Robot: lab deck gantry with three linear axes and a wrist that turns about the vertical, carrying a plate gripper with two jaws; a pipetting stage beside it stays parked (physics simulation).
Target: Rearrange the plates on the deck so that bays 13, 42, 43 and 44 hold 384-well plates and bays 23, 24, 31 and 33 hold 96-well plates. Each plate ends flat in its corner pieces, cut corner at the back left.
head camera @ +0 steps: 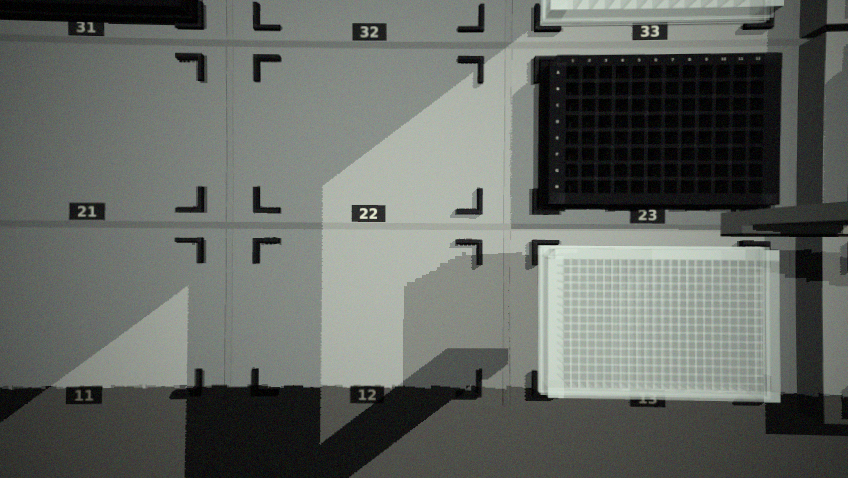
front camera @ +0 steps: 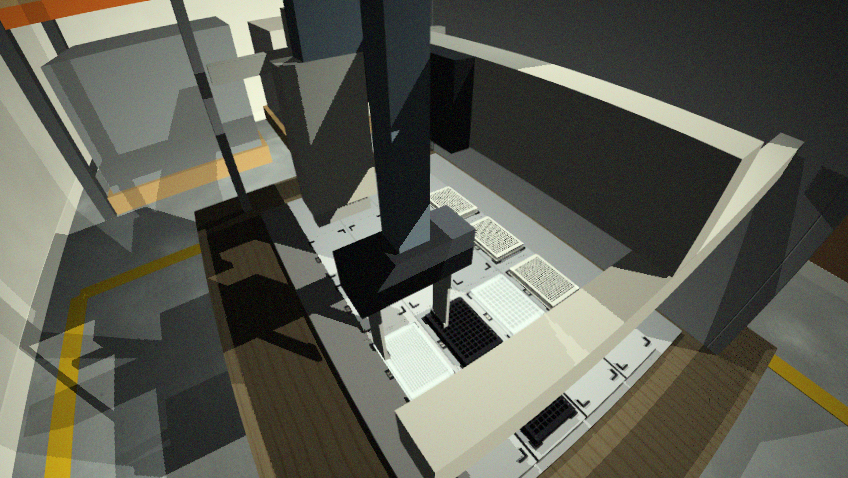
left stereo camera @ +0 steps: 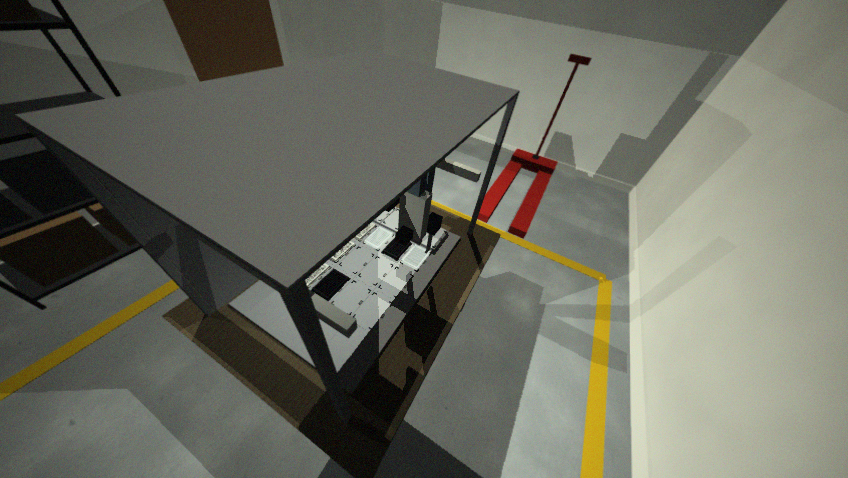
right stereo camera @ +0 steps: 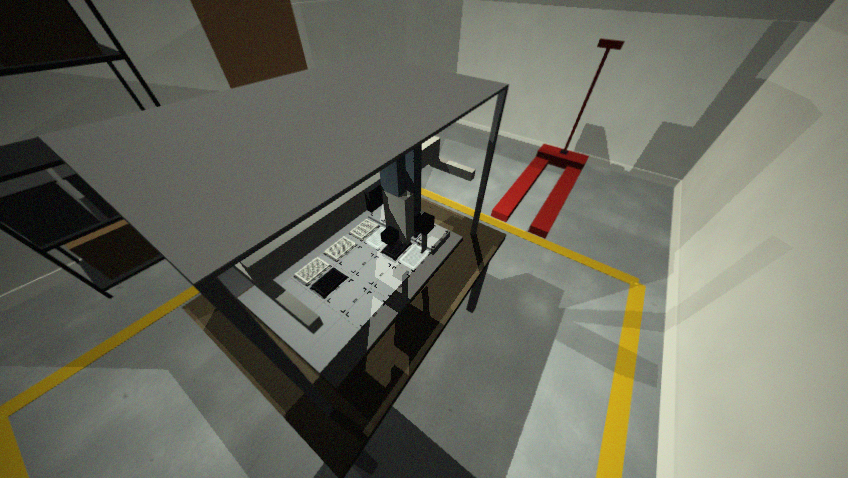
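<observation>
A white 384-well plate sits in bay 13. My gripper is open and empty above it, jaws toward its front and back sides. A black 96-well plate sits in bay 23, and a white 96-well plate in bay 33. A black plate is in bay 31. Cream 384-well plates stand in bay 41, bay 42 and bay 43. Another black plate appears to sit in bay 24, partly hidden.
A pale beam crosses the front view and hides part of the right-hand bays. The parked pipetting stage stands beside the gripper column. Bays 11, 12, 21, 22 and 32 show corner pieces in the head view.
</observation>
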